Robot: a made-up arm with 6 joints. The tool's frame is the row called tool. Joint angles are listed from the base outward. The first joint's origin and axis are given. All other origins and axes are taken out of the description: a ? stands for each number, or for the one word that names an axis. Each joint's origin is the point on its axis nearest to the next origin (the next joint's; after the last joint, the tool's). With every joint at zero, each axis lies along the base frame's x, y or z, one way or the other. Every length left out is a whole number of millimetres.
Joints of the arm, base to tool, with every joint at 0 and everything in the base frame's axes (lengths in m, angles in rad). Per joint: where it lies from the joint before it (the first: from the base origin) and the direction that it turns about. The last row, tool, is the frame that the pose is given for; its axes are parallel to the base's.
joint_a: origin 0 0 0.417 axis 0 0 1
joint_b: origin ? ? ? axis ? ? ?
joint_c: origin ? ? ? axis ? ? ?
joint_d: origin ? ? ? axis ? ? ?
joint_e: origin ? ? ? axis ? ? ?
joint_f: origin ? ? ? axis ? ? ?
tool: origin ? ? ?
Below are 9 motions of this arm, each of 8 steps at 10 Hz.
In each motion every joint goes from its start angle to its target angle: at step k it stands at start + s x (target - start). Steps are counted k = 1, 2, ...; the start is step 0. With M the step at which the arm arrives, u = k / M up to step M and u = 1 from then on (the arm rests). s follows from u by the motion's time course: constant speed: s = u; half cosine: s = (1 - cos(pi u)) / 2; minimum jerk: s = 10 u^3 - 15 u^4 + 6 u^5.
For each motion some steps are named. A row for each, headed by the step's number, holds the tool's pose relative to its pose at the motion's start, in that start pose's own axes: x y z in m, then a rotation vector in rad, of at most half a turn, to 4 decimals.
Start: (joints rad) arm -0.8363 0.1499 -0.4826 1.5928 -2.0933 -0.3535
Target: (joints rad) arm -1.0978 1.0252 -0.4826 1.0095 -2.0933 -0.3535
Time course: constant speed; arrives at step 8
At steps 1, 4, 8:
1: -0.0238 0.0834 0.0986 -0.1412 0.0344 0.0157
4: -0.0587 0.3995 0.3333 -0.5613 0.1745 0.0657
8: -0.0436 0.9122 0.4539 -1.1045 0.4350 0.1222

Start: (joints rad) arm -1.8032 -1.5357 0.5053 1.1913 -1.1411 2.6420
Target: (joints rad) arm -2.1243 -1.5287 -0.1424 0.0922 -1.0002 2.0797
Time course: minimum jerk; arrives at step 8
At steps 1, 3, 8:
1: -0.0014 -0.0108 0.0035 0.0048 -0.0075 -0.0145
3: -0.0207 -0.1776 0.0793 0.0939 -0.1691 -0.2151
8: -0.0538 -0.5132 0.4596 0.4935 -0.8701 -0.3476

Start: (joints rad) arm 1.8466 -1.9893 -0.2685 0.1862 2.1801 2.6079
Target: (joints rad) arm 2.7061 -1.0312 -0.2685 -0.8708 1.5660 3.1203
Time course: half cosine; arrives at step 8
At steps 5, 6, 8:
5: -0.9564 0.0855 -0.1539 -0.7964 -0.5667 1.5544
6: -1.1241 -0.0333 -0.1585 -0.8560 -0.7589 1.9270
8: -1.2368 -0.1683 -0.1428 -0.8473 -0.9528 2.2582

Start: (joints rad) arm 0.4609 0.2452 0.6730 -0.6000 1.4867 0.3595
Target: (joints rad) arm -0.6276 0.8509 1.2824 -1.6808 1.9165 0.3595
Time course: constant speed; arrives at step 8
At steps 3, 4, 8:
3: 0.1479 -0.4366 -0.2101 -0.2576 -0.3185 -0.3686
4: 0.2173 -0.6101 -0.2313 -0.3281 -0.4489 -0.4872
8: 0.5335 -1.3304 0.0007 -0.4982 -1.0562 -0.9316

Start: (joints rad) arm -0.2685 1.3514 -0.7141 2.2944 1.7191 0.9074
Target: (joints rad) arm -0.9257 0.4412 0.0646 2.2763 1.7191 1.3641
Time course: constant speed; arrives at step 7
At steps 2, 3, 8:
2: -0.2069 -0.2785 0.2290 -0.5458 0.2663 0.1615
3: -0.2853 -0.3953 0.4198 -0.7946 0.4173 0.2687
8: -0.1741 -0.5715 1.4547 -1.5294 1.0799 0.9601

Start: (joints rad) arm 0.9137 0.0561 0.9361 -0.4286 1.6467 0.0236
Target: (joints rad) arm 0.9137 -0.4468 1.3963 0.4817 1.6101 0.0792
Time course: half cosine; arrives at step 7
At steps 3, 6, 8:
3: 0.4813 0.1982 0.1674 0.0963 -0.3619 0.3300
6: 1.0403 0.4340 0.7023 -0.0032 -0.9487 0.7525
8: 1.0770 0.4499 0.7626 -0.0261 -1.0018 0.7841

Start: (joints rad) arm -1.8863 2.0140 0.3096 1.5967 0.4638 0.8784
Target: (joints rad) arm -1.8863 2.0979 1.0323 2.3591 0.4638 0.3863
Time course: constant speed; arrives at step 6
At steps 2, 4, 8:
2: -0.0011 -0.1259 -0.1056 -0.1569 0.0764 -0.0294
4: -0.0310 -0.2485 -0.1875 -0.3056 0.1832 -0.0320
8: -0.0842 -0.3619 -0.2457 -0.4391 0.3226 -0.0143

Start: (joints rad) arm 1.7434 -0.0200 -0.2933 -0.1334 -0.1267 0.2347
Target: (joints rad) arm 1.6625 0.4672 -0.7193 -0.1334 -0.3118 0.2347
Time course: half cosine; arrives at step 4
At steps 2, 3, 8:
2: 0.2039 -0.0071 -0.3045 0.0360 0.5467 0.0364
3: 0.2554 -0.0073 -0.5267 0.0760 0.9316 0.0702
8: 0.2560 -0.0057 -0.6135 0.0959 1.0905 0.0866

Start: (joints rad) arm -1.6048 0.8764 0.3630 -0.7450 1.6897 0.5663
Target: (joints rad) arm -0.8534 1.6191 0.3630 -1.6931 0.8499 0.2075
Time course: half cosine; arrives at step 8
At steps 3, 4, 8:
3: -0.5231 0.0923 -0.0517 0.0495 0.5546 0.1321
4: -0.8487 0.0736 -0.0374 0.0407 0.8750 0.1819
8: -1.5735 -0.2500 0.0763 -0.1296 1.5568 0.1382

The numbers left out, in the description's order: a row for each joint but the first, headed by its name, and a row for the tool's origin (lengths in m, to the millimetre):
joint_b: xyz 0 0 0, axis 0 1 0
joint_c: xyz 0 0 1.101, axis 0 -1 0
joint_d: xyz 0.842 0 0, axis -1 0 0
joint_e: xyz 0 -0.12 0, axis 0 -1 0
joint_f: xyz 0 0 0, axis -1 0 0
tool: xyz 0 0 0

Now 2 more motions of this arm.
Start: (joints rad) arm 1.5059 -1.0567 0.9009 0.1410 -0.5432 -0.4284
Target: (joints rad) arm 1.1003 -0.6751 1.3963 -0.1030 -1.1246 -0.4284
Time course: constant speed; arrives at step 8
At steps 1, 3, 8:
1: 0.0387 0.0615 -0.0283 -0.0233 0.0534 -0.0181
3: 0.1147 0.1735 -0.0984 -0.0723 0.1608 -0.0566
8: 0.2914 0.3748 -0.3336 -0.2115 0.4322 -0.1712

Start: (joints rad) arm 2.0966 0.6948 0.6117 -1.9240 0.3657 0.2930
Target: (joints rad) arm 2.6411 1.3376 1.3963 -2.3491 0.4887 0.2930
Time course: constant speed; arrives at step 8
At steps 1, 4, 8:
1: 0.0269 -0.0389 -0.1287 0.0416 0.0593 -0.0089
4: 0.0187 -0.2009 -0.5207 0.1604 0.2425 -0.0621
8: -0.1976 -0.5046 -0.9776 0.2959 0.4939 -0.1934

